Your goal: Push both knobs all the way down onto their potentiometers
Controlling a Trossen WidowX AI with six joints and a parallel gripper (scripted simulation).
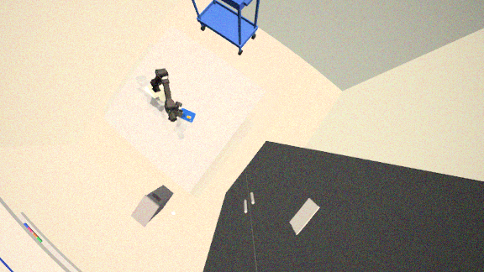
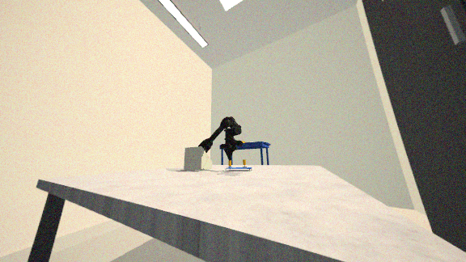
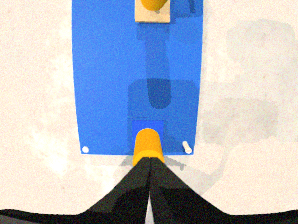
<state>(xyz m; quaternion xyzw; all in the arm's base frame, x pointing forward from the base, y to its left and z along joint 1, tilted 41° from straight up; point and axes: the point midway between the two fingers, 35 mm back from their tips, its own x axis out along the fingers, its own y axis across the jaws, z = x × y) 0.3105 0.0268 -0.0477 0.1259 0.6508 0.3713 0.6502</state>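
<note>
My gripper tip is now 2 cm above the orange knob.
</note>
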